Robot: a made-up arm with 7 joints.
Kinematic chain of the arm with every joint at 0, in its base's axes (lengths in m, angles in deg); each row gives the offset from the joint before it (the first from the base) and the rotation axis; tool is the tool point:
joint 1: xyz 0 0 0.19 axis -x
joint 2: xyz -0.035 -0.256 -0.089 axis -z
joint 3: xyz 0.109 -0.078 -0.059 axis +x
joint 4: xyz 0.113 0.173 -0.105 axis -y
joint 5: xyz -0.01 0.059 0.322 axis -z
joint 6: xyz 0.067 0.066 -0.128 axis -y
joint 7: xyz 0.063 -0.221 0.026 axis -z
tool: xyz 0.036 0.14 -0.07
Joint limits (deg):
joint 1: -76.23..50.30
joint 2: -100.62..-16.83
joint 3: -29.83..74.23
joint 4: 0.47..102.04
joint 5: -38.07..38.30
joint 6: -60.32..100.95
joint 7: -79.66..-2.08
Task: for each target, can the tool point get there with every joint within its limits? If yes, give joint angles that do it. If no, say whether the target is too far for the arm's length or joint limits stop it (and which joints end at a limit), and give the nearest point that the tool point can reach.
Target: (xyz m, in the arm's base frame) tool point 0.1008 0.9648 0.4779
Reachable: no: joint limits stop it (at a limit: joint 1, joint 3, joint 4, joint 5, joint 7) | nearest point 0.0341 0.3042 0.2529 | short by 0.701 m
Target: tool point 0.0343 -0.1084 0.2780
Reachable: yes | joints 22.59 -61.69 54.62 34.71 -13.57 -33.36 -52.75
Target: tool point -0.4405 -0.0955 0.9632
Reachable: no: joint limits stop it (at a limit: joint 1, joint 2, joint 4, joint 5, joint 7) | nearest point -0.1605 -0.1600 0.5025 | short by 0.543 m
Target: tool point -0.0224 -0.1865 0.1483
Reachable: yes | joints -50.09 -82.98 57.15 61.01 -23.88 58.55 -30.43
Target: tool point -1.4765 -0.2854 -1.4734
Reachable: no: too far | nearest point -0.2177 -0.0780 -0.2647 | short by 1.757 m
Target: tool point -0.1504 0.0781 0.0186
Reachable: yes | joints -60.66 -92.03 -9.60 39.71 5.69 3.19 -52.83
